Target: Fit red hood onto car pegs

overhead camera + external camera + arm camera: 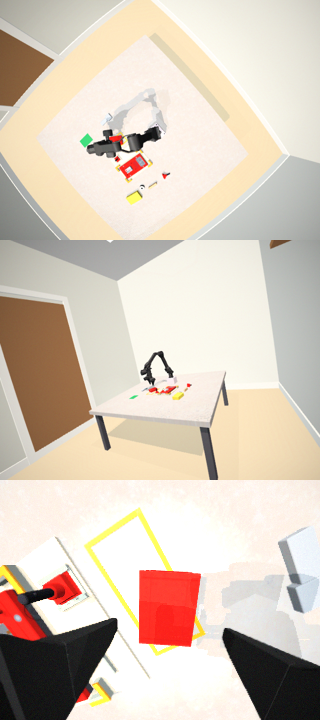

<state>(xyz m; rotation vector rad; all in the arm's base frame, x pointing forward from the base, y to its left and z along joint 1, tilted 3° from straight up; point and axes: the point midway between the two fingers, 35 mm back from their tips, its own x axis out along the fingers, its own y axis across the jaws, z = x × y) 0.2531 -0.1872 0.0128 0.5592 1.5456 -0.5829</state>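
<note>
Now: gripper tip 60 mm above the red hood. Round my gripper tip: yellow block (260 mm ahead, 400 mm to the left, 60 mm below); small wooden stick (80 mm ahead, 440 mm to the left, 60 mm below); green tile (170 mm ahead, 190 mm to the right, 80 mm below).
</note>
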